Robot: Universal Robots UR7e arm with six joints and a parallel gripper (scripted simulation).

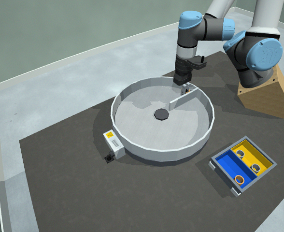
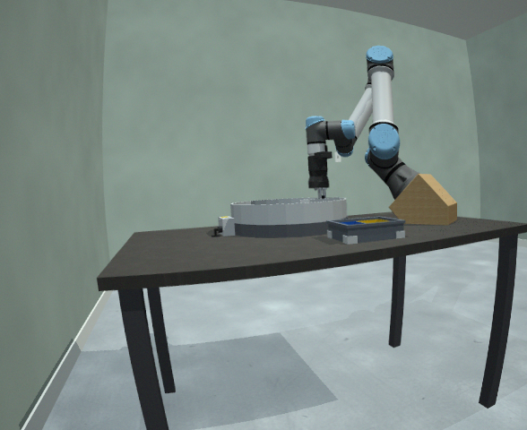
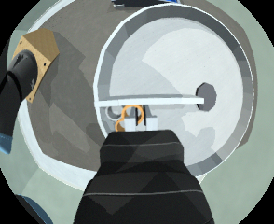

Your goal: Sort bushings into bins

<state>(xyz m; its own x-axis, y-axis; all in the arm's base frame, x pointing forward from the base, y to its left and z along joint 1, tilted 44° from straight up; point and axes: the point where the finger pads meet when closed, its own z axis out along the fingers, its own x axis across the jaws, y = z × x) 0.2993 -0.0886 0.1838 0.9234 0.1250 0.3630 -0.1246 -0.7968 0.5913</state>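
Now: the bin 36 cm to the left of my hand, 8 cm ahead of it and 7 cm below it. Round my hand: turntable: 15 cm ahead, 4 cm below.
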